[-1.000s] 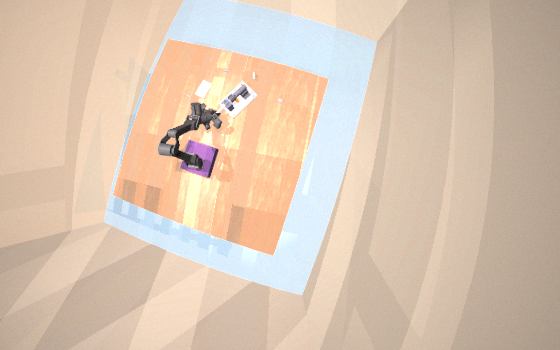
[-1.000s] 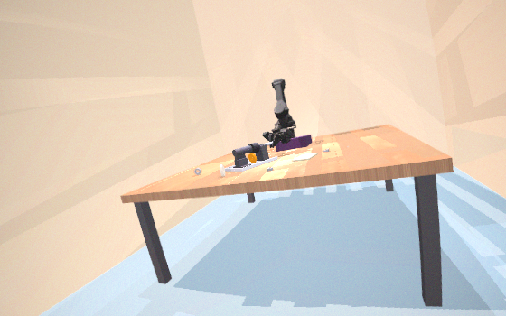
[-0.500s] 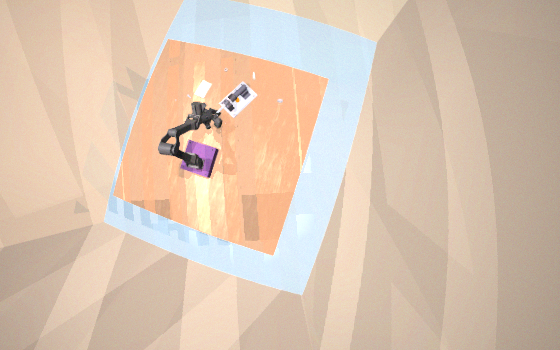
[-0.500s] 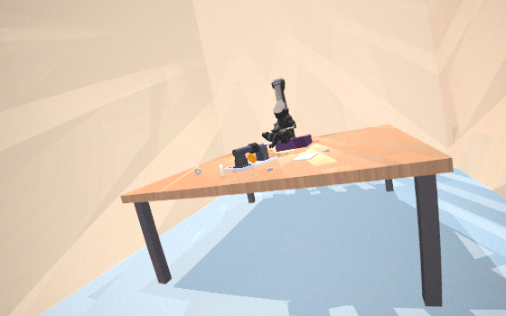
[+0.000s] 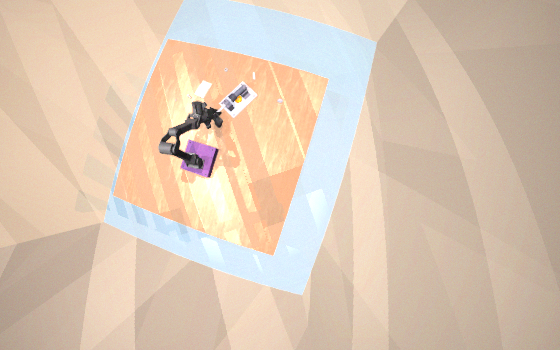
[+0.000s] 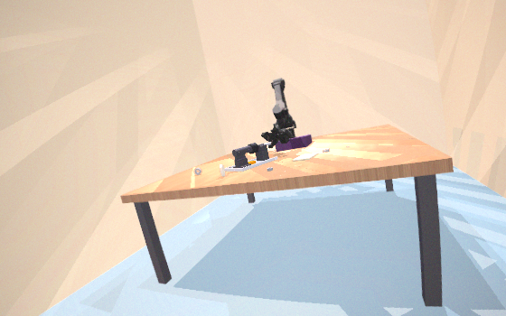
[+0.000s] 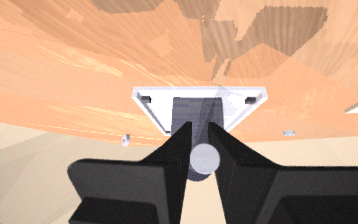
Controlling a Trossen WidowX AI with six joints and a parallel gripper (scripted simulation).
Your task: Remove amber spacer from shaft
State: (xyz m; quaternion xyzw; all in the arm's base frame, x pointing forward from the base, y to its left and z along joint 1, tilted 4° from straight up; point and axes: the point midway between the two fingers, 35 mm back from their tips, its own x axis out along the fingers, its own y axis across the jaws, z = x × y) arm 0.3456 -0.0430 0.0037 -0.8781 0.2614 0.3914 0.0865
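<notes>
My gripper tip is 40 mm short of the shaft, 30 mm to the left of it and 20 mm below it. Also, from my gripper tip: white peg: 310 mm ahead, 150 mm to the right, 30 mm below; amber spacer: 130 mm ahead, 80 mm to the right, 40 mm below; flat white sheet: 200 mm to the left, 160 mm ahead, 50 mm below.
</notes>
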